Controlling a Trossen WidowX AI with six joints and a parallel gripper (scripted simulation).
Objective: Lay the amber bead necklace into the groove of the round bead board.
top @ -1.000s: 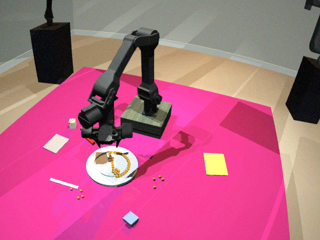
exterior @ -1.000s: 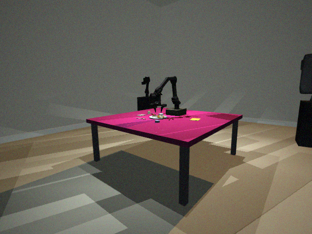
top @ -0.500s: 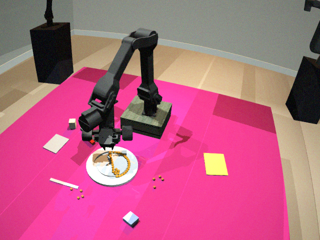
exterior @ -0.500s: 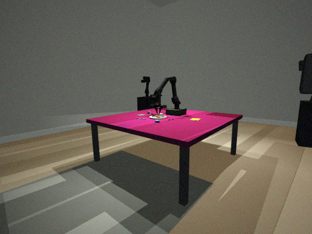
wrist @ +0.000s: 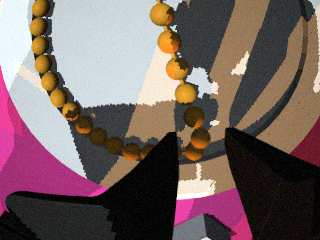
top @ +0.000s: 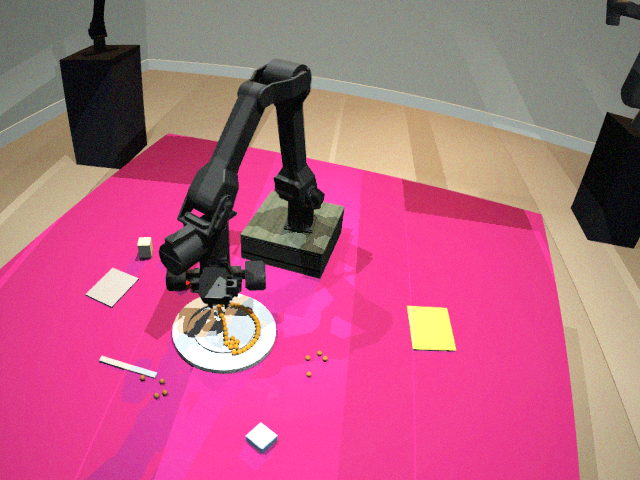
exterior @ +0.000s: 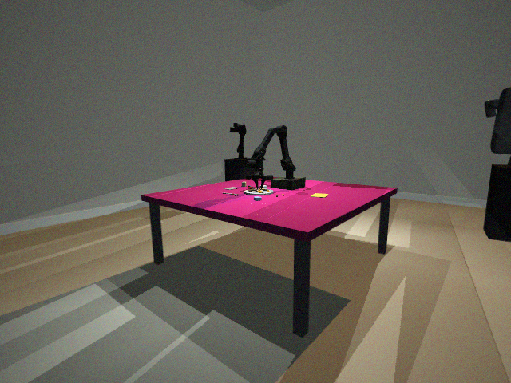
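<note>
Now: the round bead board 5 cm ahead of my gripper tip, 2 cm to the left of it and 1 cm below it. The rest, counted from my gripper tip: white block (10 cm behind, 3 cm to the right); then red-handled tool (8 cm behind, 13 cm to the right, 1 cm below); then white strip (18 cm ahead, 13 cm to the right, 1 cm below).
</note>
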